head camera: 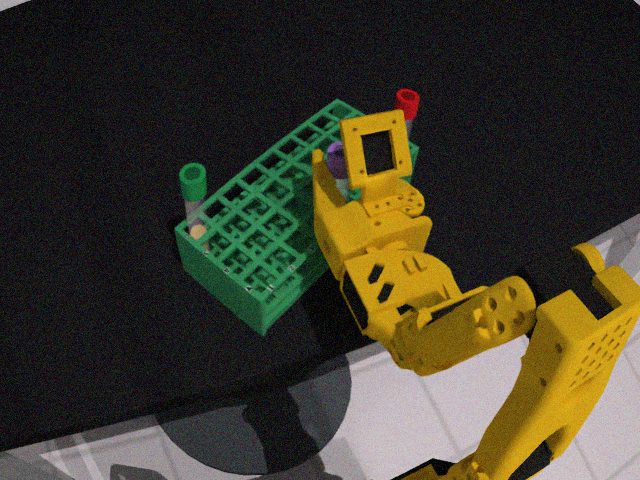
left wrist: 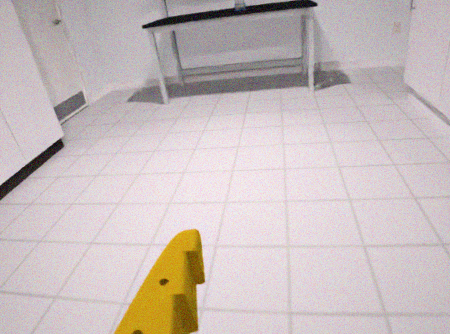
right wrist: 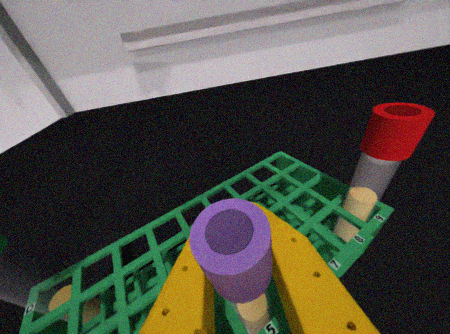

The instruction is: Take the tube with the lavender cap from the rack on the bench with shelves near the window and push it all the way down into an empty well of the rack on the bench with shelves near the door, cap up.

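Places are measured from the left arm's base along level axes (x ahead, y left, z up), in metres.
Pixels of known places: left end effector, tool point: (left wrist: 200, 248); right end effector, tool point: (head camera: 321, 154) (right wrist: 219, 218).
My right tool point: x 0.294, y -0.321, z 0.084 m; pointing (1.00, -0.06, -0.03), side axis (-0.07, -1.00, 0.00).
Observation:
For each thing: its middle in the pictures, then the offset to it from my right tool point. Level surfaces: height alone.
- tube with the lavender cap, body centre: (right wrist: 251, 299) (head camera: 337, 200) dy -0.006, dx -0.020, dz -0.033 m
- red-capped tube, body centre: (right wrist: 360, 199) (head camera: 399, 141) dy -0.084, dx +0.017, dz -0.033 m
- green-capped tube, body centre: (head camera: 197, 222) (right wrist: 46, 290) dy +0.097, dx +0.002, dz -0.033 m
- black bench top, its level: dz -0.097 m
The tube with the lavender cap (head camera: 337, 161) (right wrist: 231, 270) stands cap up at the green rack (head camera: 222, 291) (right wrist: 372, 225), near the label 5. Its lower end is hidden by the cap and jaws. My right gripper (head camera: 336, 187) (right wrist: 227, 237) is shut on this tube, with the two jaws against its sides below the cap, low over the rack. In the head view the gripper's body covers part of the cap and rack. My left gripper (left wrist: 191, 247) is fully open over the floor; one notched jaw shows. Which bench this is cannot be told.
A red-capped tube (head camera: 407, 105) (right wrist: 397, 132) stands at the rack's right end, and a green-capped tube (head camera: 192, 183) at its left end. The rack stands on a black bench top (head camera: 103, 129) (right wrist: 150, 130). Another bench (left wrist: 225, 16) stands far off across the tiled floor.

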